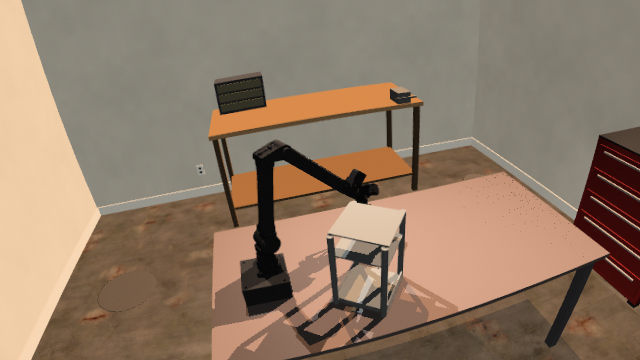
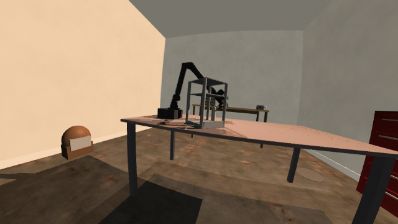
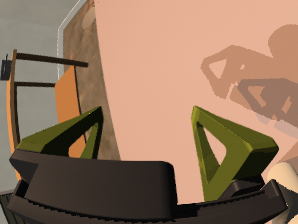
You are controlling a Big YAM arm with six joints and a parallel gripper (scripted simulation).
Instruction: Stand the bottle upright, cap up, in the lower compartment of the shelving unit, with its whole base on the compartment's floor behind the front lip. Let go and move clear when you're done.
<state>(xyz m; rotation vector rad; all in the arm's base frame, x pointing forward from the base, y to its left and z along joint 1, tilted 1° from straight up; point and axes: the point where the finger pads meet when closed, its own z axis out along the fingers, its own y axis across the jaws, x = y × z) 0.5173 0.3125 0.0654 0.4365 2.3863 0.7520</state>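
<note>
Right now my hand is 12 cm past the pale bottle, 13 cm to the left of it and 2 cm above it. Round my hand: shelving unit: 10 cm behind, 44 cm to the right, 3 cm above.
</note>
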